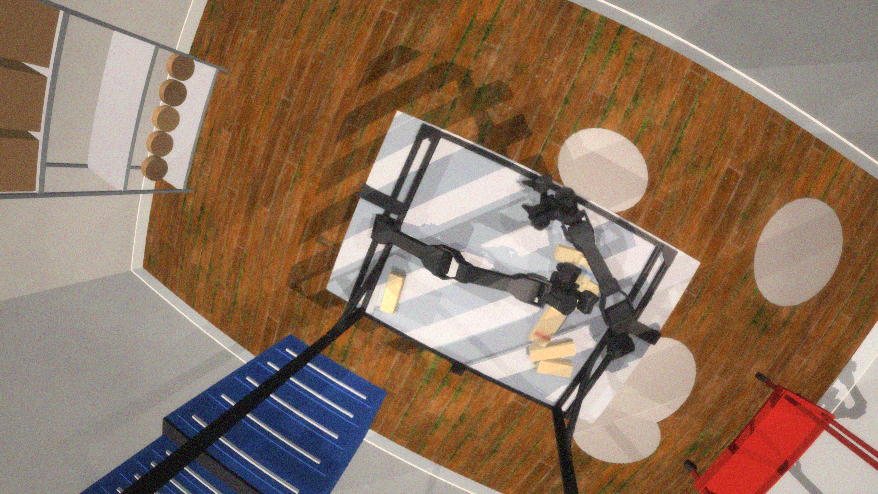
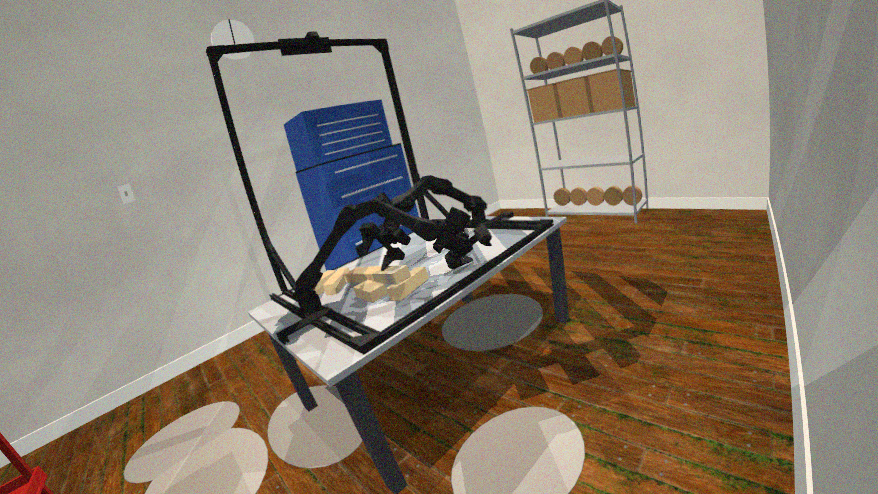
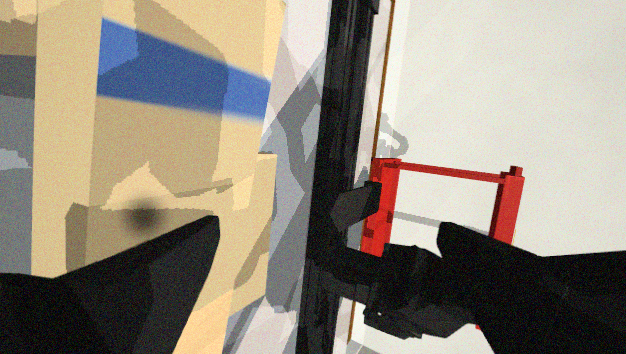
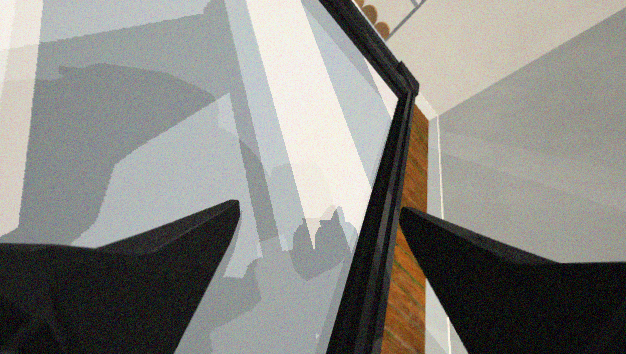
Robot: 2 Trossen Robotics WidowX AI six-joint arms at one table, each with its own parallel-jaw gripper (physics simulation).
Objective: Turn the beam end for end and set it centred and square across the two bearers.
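Pixels of known places: left gripper, fingertip midpoint: (image 2: 373, 263) (image 3: 330, 229); right gripper, fingertip midpoint: (image 1: 522, 193) (image 2: 481, 252) (image 4: 321, 210); left arm's base, link origin: (image 1: 388, 225) (image 2: 479, 222); right arm's base, link origin: (image 1: 614, 339) (image 2: 311, 310) (image 3: 331, 265).
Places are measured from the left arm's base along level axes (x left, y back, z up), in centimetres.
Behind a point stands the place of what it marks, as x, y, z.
Observation:
The beam (image 1: 548, 322) {-4.3, -65.2, 3.3} is a long pale wooden bar with a red mark at its near end and a blue band (image 3: 189, 88) {17.0, -65.7, 6.1} at the other. It lies at an angle on the table (image 1: 466, 323) {-20.2, -40.5, -1.9}. Its red end reaches the first of two short wooden bearers (image 1: 552, 351) {-13.5, -72.4, 2.5} (image 1: 555, 368) {-18.7, -76.9, 3.1} that lie side by side near the table's front edge. My left gripper (image 1: 573, 298) {12.3, -70.0, 9.4} (image 2: 390, 255) (image 3: 330, 229) {12.3, -70.0, 9.4} is open and low over the beam's blue end, with one finger above the wood. My right gripper (image 1: 542, 211) (image 2: 459, 257) (image 4: 321, 210) {30.2, -37.1, 1.4} is open and empty over bare table by the far rail.
Two more wooden blocks (image 1: 569, 255) {19.3, -60.1, 2.6} (image 1: 588, 284) {13.5, -71.1, 1.9} lie beside the left gripper, and one (image 1: 393, 291) {-20.3, -11.8, 2.8} lies far off at the table's left. A black frame rail (image 1: 486, 154) {36.9, -20.7, -0.5} (image 4: 382, 197) {36.0, -30.0, -0.3} (image 3: 336, 105) {19.7, -87.8, 0.0} runs round the table. A blue cabinet (image 2: 339, 162) and a shelf rack (image 2: 564, 21) stand behind.

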